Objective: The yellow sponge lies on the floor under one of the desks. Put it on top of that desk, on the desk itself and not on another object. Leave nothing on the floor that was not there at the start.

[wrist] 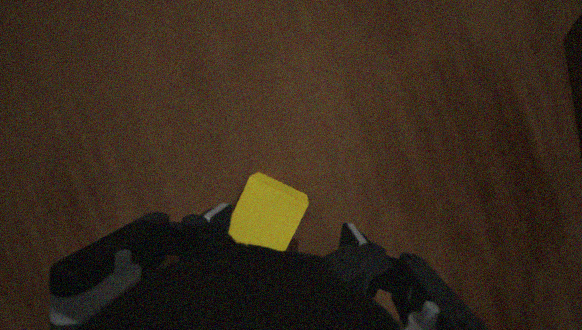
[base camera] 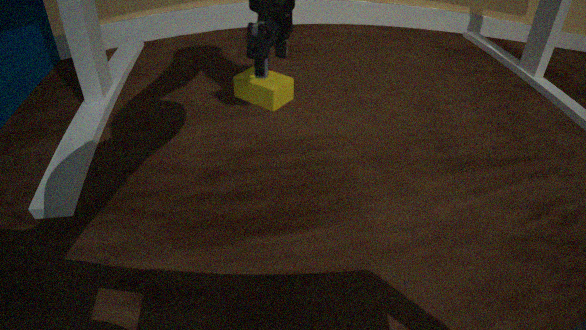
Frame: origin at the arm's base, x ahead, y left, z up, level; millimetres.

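Where they show: gripper, fingertip midpoint: [wrist: 285,225] [base camera: 271,66].
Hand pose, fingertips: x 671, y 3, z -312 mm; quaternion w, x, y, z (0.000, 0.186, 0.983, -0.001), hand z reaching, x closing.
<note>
Each offset is from my fingertips to the top centre of the thing. "spot": to the spot under its first point.
The yellow sponge {dx +35, dy +17, dz -39 mm} [base camera: 272,95] [wrist: 270,215] lies on the wooden floor between the white feet of a desk, left of the middle at the back in the base camera view. My gripper [base camera: 271,66] [wrist: 285,225] is open and empty, pointing down above the sponge. In the wrist view the sponge shows between the two fingers, closer to the left finger, with a strip of floor between it and the right finger. The near edge of the sponge is hidden by the gripper body. The desk top does not show.
The desk's white left foot {spot: dx -131, dy +380, dz -59 mm} [base camera: 70,145] runs along the left, and its right foot {spot: dx +151, dy -802, dz -73 mm} [base camera: 540,89] runs along the right. A pale baseboard [base camera: 380,14] and wall are behind. A blue object [base camera: 22,65] stands at the far left. Shadows fall across the left and front floor.
</note>
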